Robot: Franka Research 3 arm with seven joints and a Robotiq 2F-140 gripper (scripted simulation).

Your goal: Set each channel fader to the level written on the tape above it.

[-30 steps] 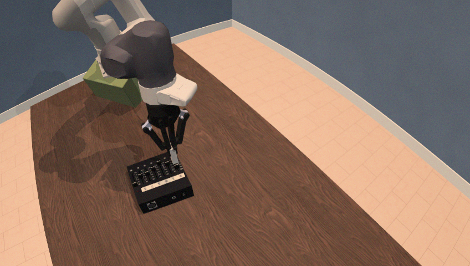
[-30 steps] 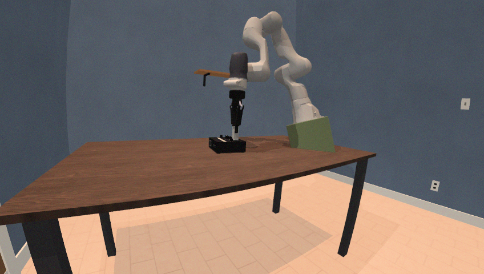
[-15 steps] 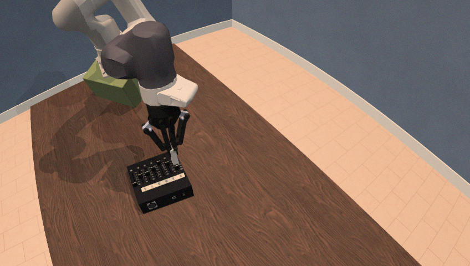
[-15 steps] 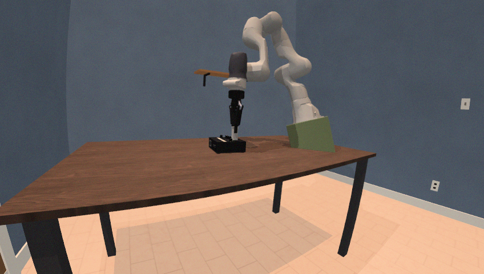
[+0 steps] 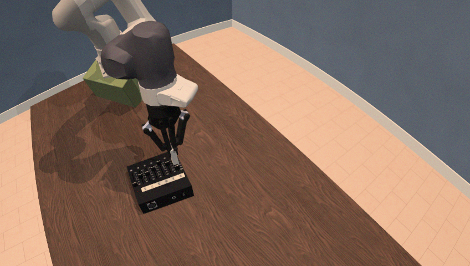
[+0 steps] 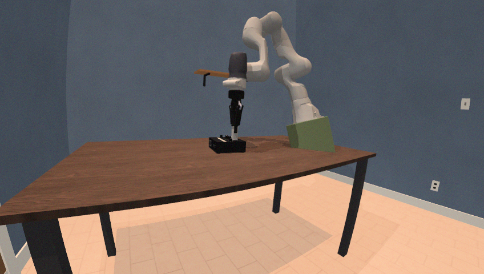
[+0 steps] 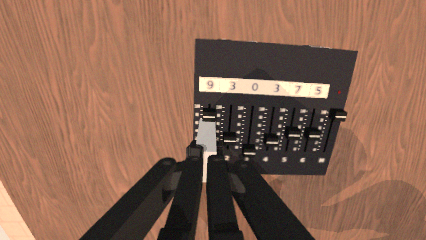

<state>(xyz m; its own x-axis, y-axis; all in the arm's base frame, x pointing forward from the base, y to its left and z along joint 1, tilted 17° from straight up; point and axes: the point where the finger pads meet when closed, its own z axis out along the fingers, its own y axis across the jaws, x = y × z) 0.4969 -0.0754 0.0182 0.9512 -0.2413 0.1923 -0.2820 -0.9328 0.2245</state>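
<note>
The channel 1 cap is 2 cm ahead of my hand, 1 cm to the right of it and 3 cm below it. The rest, counted from my hand: channel 2 cap 1 cm behind, 2 cm to the right, 3 cm below; then channel 3 cap 3 cm behind, 4 cm to the right, 3 cm below; then channel 4 cap 3 cm behind, 6 cm to the right, 3 cm below.
</note>
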